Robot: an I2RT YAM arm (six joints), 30 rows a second.
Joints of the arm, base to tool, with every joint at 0 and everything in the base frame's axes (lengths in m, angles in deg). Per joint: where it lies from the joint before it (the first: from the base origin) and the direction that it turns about. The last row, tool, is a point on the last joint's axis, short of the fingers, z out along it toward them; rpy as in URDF.
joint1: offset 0 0 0.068 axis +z
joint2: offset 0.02 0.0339 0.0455 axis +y
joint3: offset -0.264 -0.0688 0 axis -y
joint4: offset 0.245 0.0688 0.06 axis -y
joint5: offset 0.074 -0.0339 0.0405 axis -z
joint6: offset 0.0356 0 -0.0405 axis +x
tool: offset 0 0 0 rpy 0 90 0
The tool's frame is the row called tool.
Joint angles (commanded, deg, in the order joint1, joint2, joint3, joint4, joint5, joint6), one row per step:
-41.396, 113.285, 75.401, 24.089, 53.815, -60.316
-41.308, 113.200, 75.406, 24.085, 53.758, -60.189
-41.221, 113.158, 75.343, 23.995, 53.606, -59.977
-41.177, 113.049, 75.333, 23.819, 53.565, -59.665
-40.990, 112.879, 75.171, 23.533, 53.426, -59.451
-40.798, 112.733, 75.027, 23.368, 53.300, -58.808
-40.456, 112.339, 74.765, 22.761, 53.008, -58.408
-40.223, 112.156, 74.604, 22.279, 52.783, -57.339
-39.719, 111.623, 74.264, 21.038, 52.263, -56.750
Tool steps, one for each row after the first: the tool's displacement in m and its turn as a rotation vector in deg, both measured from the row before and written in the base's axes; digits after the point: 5 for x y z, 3 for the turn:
0.00040, 0.00059, 0.00065, -0.060, -0.199, 0.126
0.00038, 0.00065, -0.00021, 0.079, -0.149, 0.205
0.00003, 0.00045, 0.00047, 0.028, -0.256, 0.039
0.00049, 0.00157, -0.00013, 0.188, -0.023, 0.291
0.00061, 0.00151, -0.00001, 0.074, -0.531, 0.220
0.00079, 0.00296, 0.00043, 0.333, -0.081, 0.564
0.00067, 0.00190, -0.00036, 0.265, -0.740, 0.283
0.00115, 0.00436, -0.00006, 0.746, 0.132, 0.907

